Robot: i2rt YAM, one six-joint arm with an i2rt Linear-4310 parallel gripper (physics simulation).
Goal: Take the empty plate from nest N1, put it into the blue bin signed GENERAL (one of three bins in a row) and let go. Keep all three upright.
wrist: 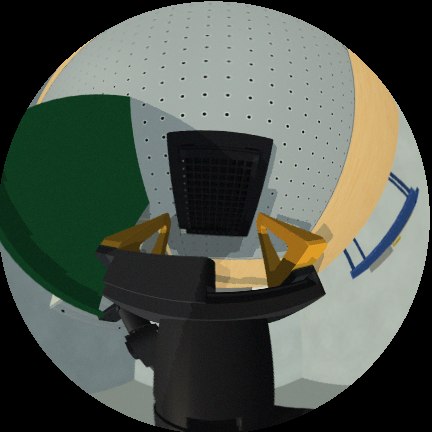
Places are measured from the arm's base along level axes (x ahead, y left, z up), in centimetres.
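Where they show: gripper, between the fingertips: (213, 217).
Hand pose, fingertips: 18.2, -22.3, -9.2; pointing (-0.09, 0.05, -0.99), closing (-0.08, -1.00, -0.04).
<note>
After its pixels a point has its place, as x, y, z.
A black plate (217, 192) {19.3, -22.8, -12.3} with a grid of small wells lies in a black rectangular nest (220, 140) {25.2, -23.5, -13.7}, in the middle of the wrist view. The nest's number cannot be read. My gripper (213, 217) {18.2, -22.3, -9.2} is open, with its two orange fingers wide apart on either side of the near end of the nest. Nothing is held between them. The exact height of the fingertips over the plate cannot be told. The blue bin signed GENERAL does not show in this view.
A large green bin (70, 165) {27.9, -12.3, -4.9} stands close on the left, its wall beside the nest and my left finger. The nest is on a grey perforated board (240, 55) {36.8, -26.7, -14.9}. A wooden table top (372, 115) borders the board on the right. A blue railed frame (395, 230) stands beyond it.
</note>
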